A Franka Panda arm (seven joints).
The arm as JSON. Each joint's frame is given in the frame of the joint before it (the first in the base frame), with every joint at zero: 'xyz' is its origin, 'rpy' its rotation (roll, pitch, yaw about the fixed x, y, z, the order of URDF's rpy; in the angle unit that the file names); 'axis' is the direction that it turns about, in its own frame. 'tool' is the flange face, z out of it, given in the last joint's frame.
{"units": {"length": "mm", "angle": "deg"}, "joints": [
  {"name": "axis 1", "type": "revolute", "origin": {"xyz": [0.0, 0.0, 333.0], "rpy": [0.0, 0.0, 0.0]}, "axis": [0.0, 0.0, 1.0]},
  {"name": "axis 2", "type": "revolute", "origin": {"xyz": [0.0, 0.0, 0.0], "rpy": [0.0, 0.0, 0.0]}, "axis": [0.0, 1.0, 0.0]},
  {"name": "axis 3", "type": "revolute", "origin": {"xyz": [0.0, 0.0, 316.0], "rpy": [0.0, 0.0, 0.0]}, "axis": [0.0, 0.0, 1.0]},
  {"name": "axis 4", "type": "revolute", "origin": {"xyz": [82.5, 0.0, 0.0], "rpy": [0.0, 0.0, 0.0]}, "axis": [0.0, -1.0, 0.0]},
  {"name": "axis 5", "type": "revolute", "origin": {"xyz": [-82.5, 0.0, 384.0], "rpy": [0.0, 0.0, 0.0]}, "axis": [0.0, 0.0, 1.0]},
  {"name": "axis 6", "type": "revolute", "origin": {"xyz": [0.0, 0.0, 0.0], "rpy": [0.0, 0.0, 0.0]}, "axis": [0.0, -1.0, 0.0]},
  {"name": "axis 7", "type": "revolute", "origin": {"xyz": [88.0, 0.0, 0.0], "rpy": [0.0, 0.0, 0.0]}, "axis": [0.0, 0.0, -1.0]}
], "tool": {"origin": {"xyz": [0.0, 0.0, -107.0], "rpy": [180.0, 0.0, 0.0]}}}
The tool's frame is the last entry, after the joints.
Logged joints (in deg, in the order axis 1, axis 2, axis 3, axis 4, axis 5, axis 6, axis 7), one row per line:
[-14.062 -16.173 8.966 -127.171 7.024 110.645 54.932]
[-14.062 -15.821 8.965 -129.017 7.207 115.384 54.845]
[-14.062 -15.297 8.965 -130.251 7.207 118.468 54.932]
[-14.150 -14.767 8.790 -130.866 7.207 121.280 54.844]
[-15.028 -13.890 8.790 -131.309 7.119 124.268 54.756]
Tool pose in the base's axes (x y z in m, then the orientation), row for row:
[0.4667 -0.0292 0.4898 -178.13 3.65 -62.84]
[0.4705 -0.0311 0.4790 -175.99 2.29 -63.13]
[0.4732 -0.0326 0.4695 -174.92 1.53 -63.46]
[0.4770 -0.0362 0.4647 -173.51 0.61 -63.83]
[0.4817 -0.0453 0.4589 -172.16 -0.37 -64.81]
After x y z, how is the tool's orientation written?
As angles about the fixed x, y, z axes (roll, pitch, yaw), in degrees.
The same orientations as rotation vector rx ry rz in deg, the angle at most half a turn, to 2 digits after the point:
[-150.55 92.07 3.30]
[-149.37 91.91 -0.23]
[-148.67 92.05 -2.09]
[-147.77 92.09 -4.43]
[-146.46 92.92 -6.84]

